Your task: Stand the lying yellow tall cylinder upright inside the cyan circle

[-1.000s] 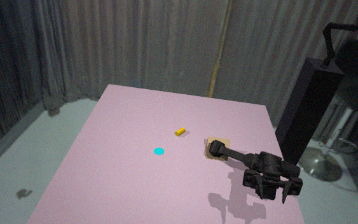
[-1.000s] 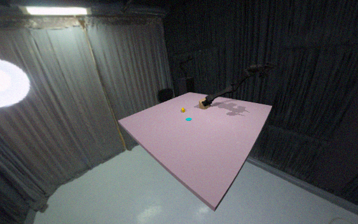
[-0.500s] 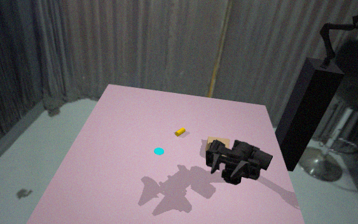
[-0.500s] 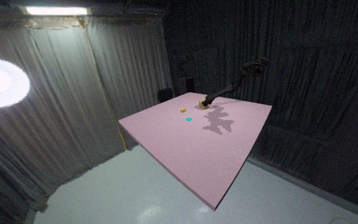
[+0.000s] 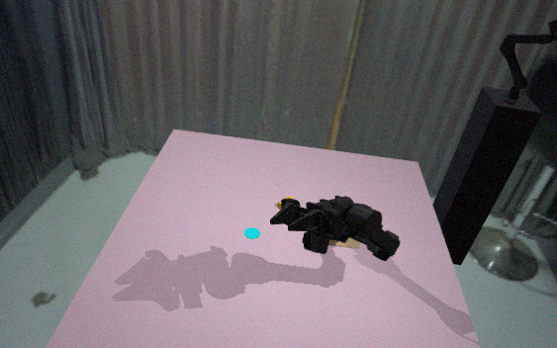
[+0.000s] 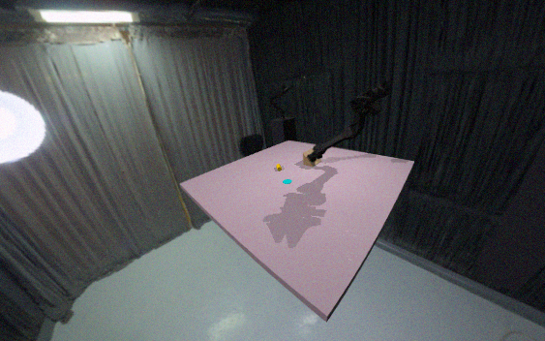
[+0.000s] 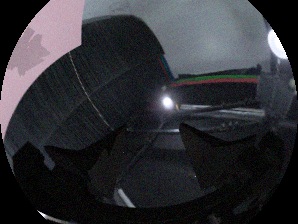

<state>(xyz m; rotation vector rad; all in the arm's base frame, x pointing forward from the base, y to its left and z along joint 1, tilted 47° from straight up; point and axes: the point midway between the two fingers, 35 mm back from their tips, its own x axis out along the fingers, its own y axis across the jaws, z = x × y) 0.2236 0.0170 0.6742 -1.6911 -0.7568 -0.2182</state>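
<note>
Right now the yellow tall cylinder is 670 mm to the right of my gripper tip and 500 mm below it. Round my gripper tip: cyan circle (110 mm ahead, 480 mm to the right, 510 mm below).
</note>
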